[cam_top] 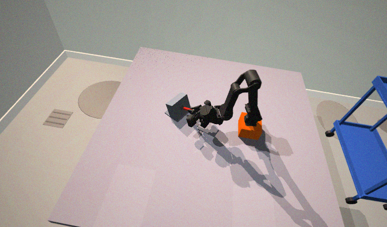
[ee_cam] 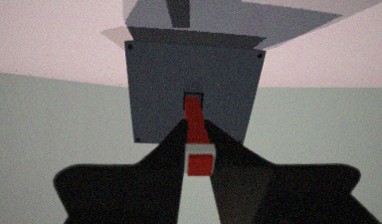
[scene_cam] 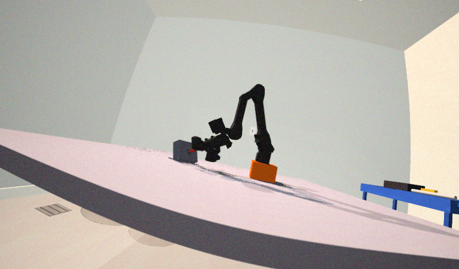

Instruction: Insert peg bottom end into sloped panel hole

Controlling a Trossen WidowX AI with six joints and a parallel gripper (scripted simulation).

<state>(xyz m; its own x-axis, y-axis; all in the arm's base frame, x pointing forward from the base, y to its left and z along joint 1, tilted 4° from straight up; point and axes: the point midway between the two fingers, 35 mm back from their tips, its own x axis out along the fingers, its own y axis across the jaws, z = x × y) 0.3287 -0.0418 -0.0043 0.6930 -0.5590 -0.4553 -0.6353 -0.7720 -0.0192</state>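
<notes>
My gripper tip is now 60 mm short of the sloped panel, 40 mm to the left of it and 30 mm above it. From my gripper tip the other things lie so: red square peg: 10 mm to the left, 10 mm behind, 10 mm above.
</notes>
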